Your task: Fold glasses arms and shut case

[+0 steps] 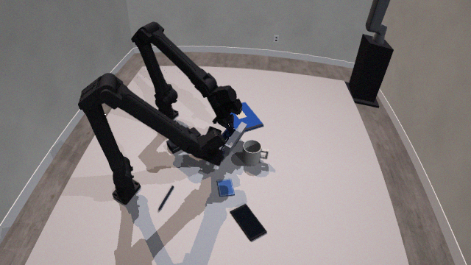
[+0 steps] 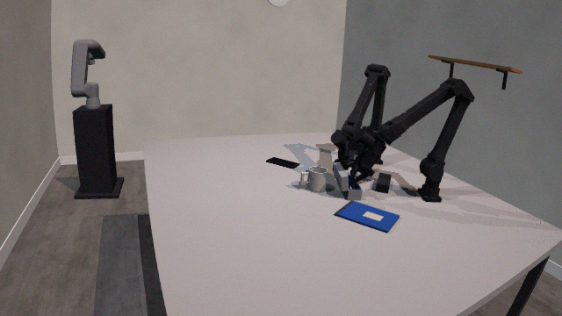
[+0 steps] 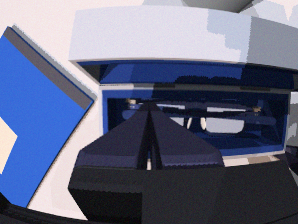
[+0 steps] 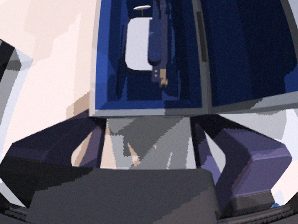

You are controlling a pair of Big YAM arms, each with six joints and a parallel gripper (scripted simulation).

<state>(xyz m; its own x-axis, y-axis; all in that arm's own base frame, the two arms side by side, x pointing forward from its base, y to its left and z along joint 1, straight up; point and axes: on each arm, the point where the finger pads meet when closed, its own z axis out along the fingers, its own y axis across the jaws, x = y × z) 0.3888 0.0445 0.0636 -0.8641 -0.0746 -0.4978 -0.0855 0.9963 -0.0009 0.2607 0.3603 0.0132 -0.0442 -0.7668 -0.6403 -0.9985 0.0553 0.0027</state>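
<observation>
My left gripper is now 10 mm short of the glasses case, 50 mm to the left of it and 20 mm above it. Also, from my left hand: grey mug: 110 mm ahead, 100 mm to the right, 30 mm below; black box: 220 mm behind, 70 mm to the right, 40 mm below; small blue notepad: 30 mm ahead, 280 mm to the right, 60 mm below.
</observation>
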